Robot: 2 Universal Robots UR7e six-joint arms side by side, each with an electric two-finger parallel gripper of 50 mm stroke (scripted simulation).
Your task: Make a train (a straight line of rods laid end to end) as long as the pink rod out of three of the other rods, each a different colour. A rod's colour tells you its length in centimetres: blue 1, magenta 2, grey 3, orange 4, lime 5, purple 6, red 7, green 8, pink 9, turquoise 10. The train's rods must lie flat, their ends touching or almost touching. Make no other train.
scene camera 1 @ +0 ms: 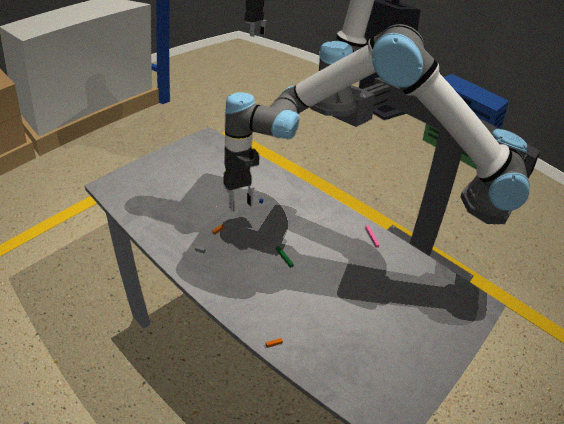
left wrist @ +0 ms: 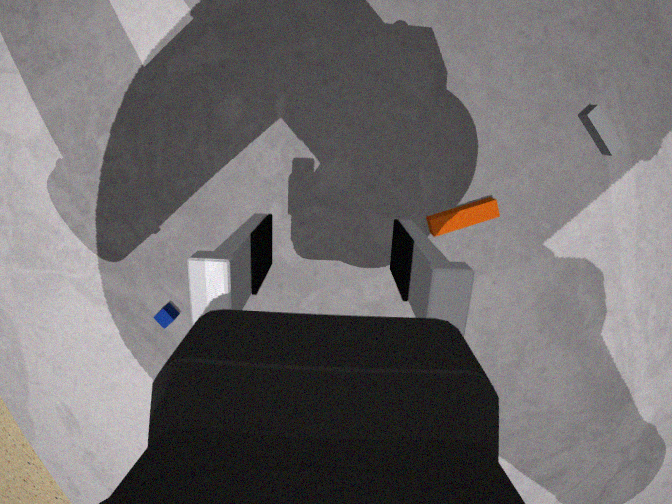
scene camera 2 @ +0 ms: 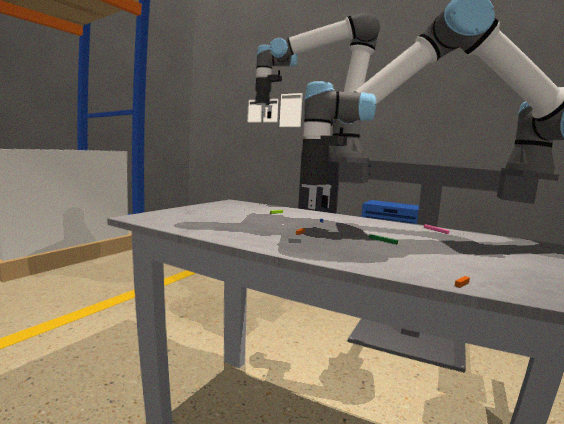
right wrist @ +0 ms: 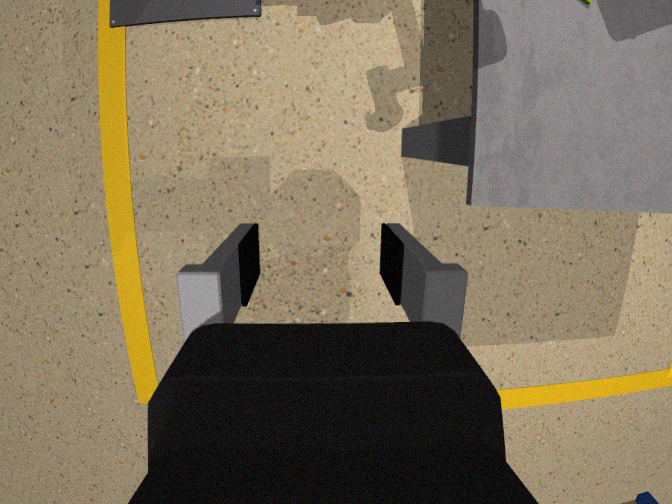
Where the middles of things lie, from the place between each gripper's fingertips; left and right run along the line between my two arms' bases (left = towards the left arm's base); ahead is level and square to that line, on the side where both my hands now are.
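My left hand (scene camera 1: 240,206): 70 mm above the grey rod (left wrist: 592,117), 160 mm short of it, 40 mm to the right of it.
My right hand: 40 cm above the grey rod, 61 cm short of it, 62 cm to the right of it.
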